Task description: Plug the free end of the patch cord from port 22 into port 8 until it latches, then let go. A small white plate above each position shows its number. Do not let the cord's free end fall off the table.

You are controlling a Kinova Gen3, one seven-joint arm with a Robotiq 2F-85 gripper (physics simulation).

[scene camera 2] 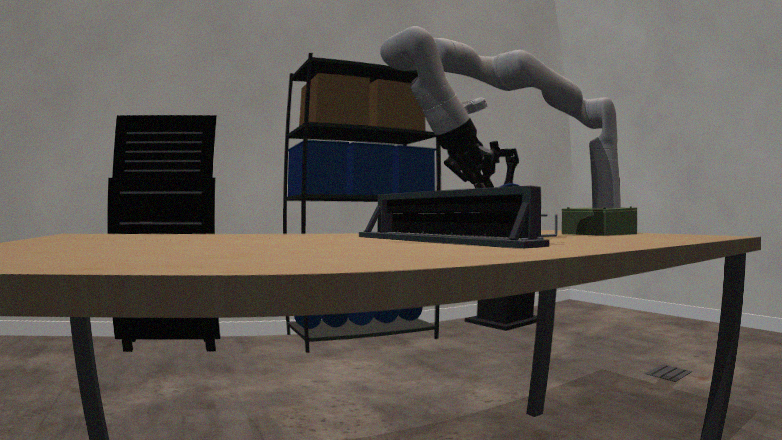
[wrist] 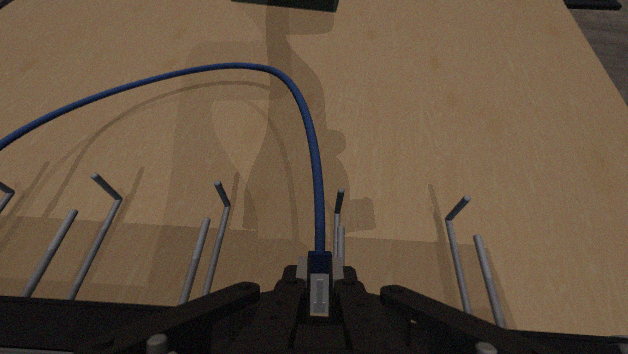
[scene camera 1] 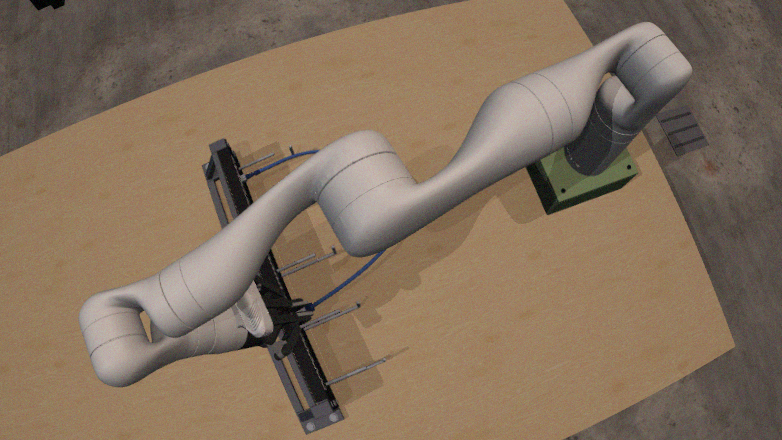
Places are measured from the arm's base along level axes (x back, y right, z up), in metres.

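Pixels of known places: gripper, fingertip midpoint: (wrist: 319, 273) (scene camera 1: 307, 310); arm's base at its link origin: (scene camera 2: 606, 208) (scene camera 1: 587, 152).
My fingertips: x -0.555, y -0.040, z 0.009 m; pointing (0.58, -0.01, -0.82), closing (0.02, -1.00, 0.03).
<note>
For each thing: its top centre in the pictures, then the offset to it from my fingertips. "*": a spot on its surface instead. Level surfaces: height alone.
- blue patch cord at a spot on its surface: (wrist: 313, 145) (scene camera 1: 343, 284) * dx +0.067, dy +0.007, dz +0.032 m
- patch panel at its top centre: (wrist: 154, 272) (scene camera 1: 279, 260) (scene camera 2: 458, 191) dx -0.007, dy +0.085, dz +0.014 m
- plug at its top centre: (wrist: 320, 293) dx -0.012, dy +0.000, dz +0.009 m
- pair at a spot on its surface: (wrist: 339, 235) * dx +0.037, dy -0.014, dz -0.031 m
- wooden table at its surface level: dz -0.087 m
The blue patch cord (scene camera 1: 349, 277) (wrist: 313, 145) arcs above the table. Its fixed end meets the patch panel (scene camera 1: 312, 367) (scene camera 2: 456, 193) (wrist: 75, 322) near the panel's upper end in scene camera 1. My gripper (scene camera 1: 304, 308) (scene camera 2: 484, 184) (wrist: 319, 273) is shut on the cord's free plug, at the panel's cord side. The plug (wrist: 319, 294) has a dark blue boot and a pale clear body, and sits upright between the fingertips in the wrist view. The fingers and arm hide port 8. The number plates cannot be read, and whether the plug touches a port cannot be told.
Thin grey rods with bent ends stick out from the panel on the cord side, one pair (wrist: 339, 235) just right of the plug and another (wrist: 452, 250) further right. The green base box (scene camera 1: 587, 183) (scene camera 2: 599, 220) stands on the wooden table (scene camera 1: 628, 284) (scene camera 2: 218, 257).
</note>
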